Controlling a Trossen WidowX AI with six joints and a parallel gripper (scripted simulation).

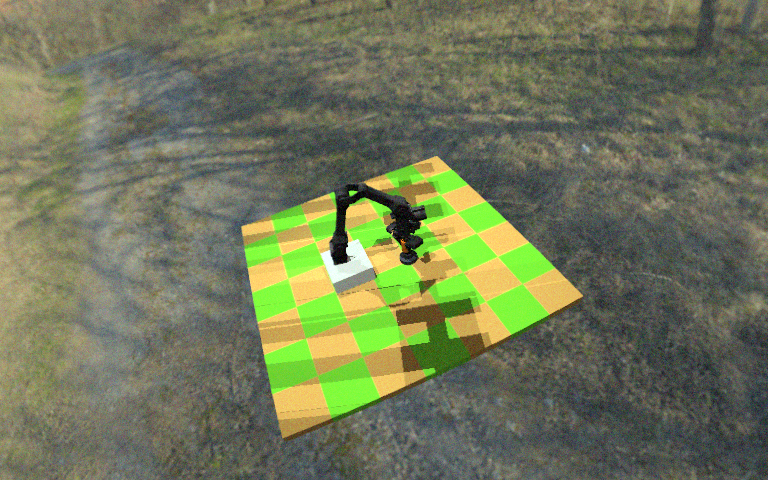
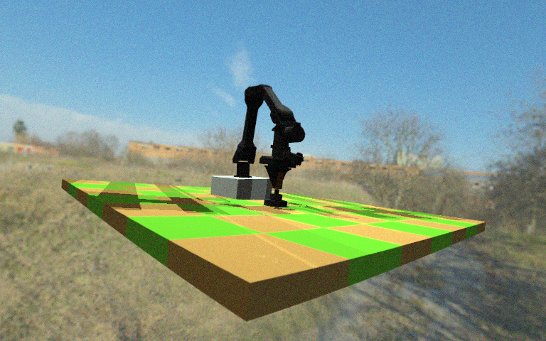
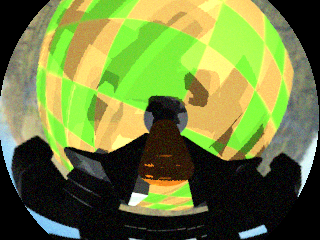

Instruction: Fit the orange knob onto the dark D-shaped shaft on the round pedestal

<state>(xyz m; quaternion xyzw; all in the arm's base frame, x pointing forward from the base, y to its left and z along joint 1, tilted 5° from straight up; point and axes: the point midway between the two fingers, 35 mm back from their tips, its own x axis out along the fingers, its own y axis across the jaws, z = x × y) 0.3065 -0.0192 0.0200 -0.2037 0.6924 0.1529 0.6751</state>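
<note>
My gripper tip is now 4 cm above the round dark pedestal and 1 cm short of it. From my gripper tip the other things lie so: orange knob 2 cm above.
</note>
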